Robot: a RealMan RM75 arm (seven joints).
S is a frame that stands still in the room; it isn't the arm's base.
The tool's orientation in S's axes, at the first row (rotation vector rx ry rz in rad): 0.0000, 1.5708, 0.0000
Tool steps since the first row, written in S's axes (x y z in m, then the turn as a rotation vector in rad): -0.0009, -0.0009, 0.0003, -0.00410, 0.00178, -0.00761; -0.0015, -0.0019, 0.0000, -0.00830, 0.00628, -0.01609; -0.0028, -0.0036, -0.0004, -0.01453, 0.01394, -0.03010; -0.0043, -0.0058, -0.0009, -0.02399, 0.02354, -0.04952; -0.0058, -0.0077, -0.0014, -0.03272, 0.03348, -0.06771; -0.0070, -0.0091, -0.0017, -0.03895, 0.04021, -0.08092; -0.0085, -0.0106, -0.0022, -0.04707, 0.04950, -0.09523; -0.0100, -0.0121, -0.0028, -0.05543, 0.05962, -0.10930; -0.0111, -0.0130, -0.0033, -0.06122, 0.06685, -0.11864; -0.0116, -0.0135, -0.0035, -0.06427, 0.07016, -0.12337
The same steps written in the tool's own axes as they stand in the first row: -0.0003, -0.0009, -0.0009, 0.00761, 0.00178, -0.00410; 0.0000, -0.0019, -0.0015, 0.01609, 0.00628, -0.00830; 0.0004, -0.0036, -0.0028, 0.03010, 0.01394, -0.01453; 0.0009, -0.0058, -0.0043, 0.04952, 0.02354, -0.02399; 0.0014, -0.0077, -0.0058, 0.06771, 0.03348, -0.03272; 0.0017, -0.0091, -0.0070, 0.08092, 0.04021, -0.03895; 0.0022, -0.0106, -0.0085, 0.09523, 0.04950, -0.04707; 0.0028, -0.0121, -0.0100, 0.10930, 0.05962, -0.05543; 0.0033, -0.0130, -0.0111, 0.11864, 0.06685, -0.06122; 0.0035, -0.0135, -0.0116, 0.12337, 0.07016, -0.06427
